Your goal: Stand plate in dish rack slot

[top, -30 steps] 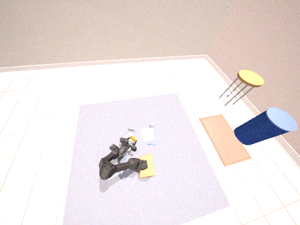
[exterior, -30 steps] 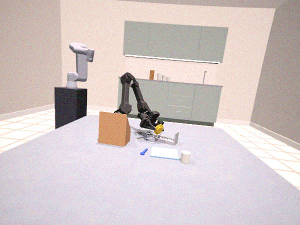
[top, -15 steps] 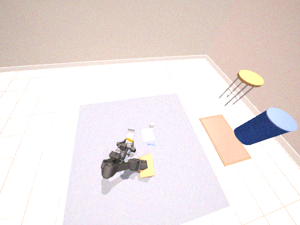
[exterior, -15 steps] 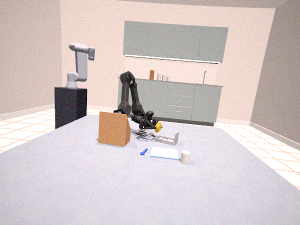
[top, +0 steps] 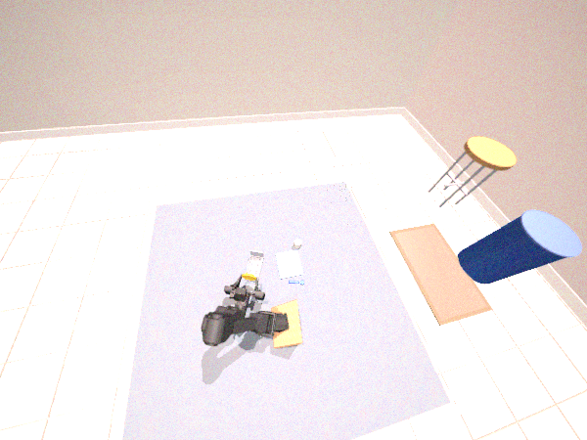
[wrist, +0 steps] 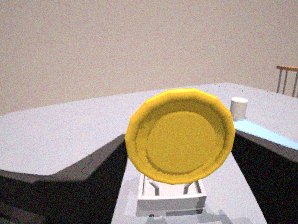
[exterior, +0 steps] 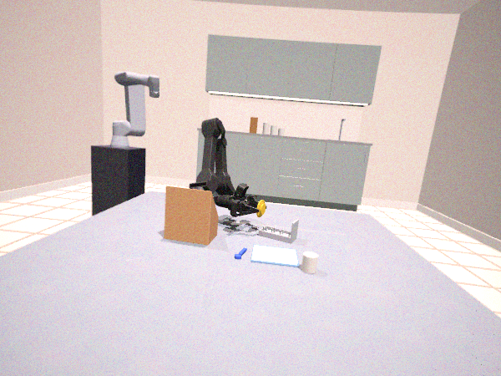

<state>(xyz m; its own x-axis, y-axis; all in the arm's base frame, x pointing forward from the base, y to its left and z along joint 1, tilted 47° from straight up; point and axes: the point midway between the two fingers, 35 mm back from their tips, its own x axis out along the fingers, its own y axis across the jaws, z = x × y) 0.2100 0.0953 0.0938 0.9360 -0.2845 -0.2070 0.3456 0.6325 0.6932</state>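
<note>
The grey dish rack is 80 mm below my gripper tip, 70 mm ahead of it and 20 mm to the right of it. Round my gripper tip: white-blue board (210 mm to the right, 100 mm below, 60 mm ahead); blue spoon (240 mm to the right, 100 mm below, 50 mm behind); yellow plate (10 mm behind).
</note>
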